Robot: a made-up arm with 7 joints.
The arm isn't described. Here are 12 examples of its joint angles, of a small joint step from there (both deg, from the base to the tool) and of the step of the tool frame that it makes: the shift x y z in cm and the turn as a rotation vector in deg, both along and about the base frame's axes.
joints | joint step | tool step
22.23 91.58 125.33 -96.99 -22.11 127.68 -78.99 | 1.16 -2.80 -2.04 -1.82 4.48 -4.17 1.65 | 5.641 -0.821 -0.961 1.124 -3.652 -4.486
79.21 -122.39 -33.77 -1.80 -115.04 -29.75 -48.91 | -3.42 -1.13 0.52 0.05 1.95 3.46 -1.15 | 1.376 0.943 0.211 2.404 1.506 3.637
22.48 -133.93 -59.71 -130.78 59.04 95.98 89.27 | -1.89 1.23 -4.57 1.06 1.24 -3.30 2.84 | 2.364 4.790 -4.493 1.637 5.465 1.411
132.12 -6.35 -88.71 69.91 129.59 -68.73 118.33 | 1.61 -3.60 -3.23 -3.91 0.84 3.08 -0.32 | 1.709 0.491 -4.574 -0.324 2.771 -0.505
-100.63 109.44 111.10 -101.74 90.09 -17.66 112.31 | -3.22 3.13 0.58 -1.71 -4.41 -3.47 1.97 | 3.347 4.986 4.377 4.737 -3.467 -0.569
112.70 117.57 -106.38 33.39 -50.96 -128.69 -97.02 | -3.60 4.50 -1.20 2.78 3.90 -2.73 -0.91 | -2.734 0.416 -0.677 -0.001 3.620 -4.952
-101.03 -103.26 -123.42 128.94 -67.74 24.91 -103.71 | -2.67 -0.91 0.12 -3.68 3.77 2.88 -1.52 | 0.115 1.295 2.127 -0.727 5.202 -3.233
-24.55 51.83 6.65 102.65 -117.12 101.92 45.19 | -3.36 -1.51 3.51 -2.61 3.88 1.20 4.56 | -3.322 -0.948 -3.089 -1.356 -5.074 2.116
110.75 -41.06 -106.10 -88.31 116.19 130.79 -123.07 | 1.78 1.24 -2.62 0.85 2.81 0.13 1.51 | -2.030 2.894 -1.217 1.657 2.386 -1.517
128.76 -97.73 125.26 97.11 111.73 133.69 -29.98 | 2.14 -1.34 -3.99 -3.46 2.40 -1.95 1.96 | -3.914 0.157 -2.717 2.652 4.921 0.369
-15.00 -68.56 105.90 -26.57 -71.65 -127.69 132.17 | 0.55 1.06 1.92 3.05 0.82 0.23 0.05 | -1.825 -2.860 -1.069 -3.513 2.511 0.335
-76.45 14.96 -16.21 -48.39 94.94 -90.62 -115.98 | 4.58 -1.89 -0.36 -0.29 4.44 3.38 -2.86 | 2.203 -2.916 0.710 -1.918 -5.770 0.707
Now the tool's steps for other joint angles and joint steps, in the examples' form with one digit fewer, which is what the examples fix.
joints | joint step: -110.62 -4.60 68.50 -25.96 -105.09 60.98 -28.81 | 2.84 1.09 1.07 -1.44 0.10 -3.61 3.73
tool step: -1.35 0.35 -0.18 -6.99 -3.04 3.52
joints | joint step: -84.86 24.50 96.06 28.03 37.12 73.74 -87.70 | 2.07 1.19 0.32 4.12 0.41 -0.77 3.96
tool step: 2.58 1.13 3.86 0.55 -0.58 4.61
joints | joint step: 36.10 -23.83 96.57 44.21 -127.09 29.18 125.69 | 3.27 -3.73 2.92 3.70 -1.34 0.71 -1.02
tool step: 3.15 4.28 6.16 -5.57 -1.33 5.01
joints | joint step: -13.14 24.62 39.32 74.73 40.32 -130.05 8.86 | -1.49 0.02 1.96 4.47 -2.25 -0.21 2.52
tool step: -1.19 -0.38 1.66 3.74 -6.00 -0.16
